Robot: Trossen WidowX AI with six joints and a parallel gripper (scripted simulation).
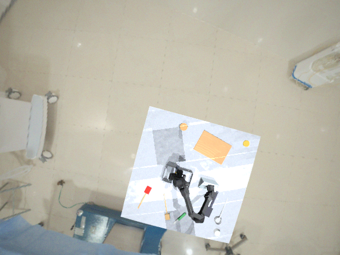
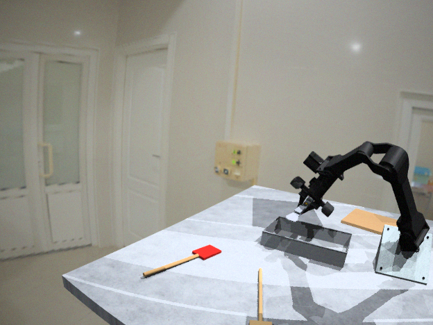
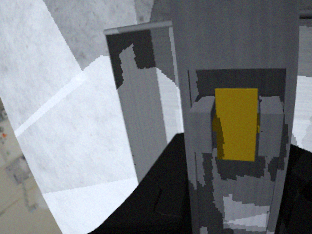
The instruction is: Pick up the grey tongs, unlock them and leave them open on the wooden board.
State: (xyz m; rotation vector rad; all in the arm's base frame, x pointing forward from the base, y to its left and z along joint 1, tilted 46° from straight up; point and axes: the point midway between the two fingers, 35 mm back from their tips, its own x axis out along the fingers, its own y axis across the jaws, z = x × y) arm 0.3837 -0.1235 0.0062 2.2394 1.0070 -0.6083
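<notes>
My gripper tip is now 8 cm above the grey roasting tin, 6 cm past it and 5 cm to the right of it. The rest, counted from my gripper tip: cork-lidded jar 49 cm to the right, 7 cm below, 4 cm behind; red spatula 33 cm to the left, 27 cm ahead, 10 cm below; yellow lock piece 3 cm above, 2 cm to the right, 2 cm behind.
</notes>
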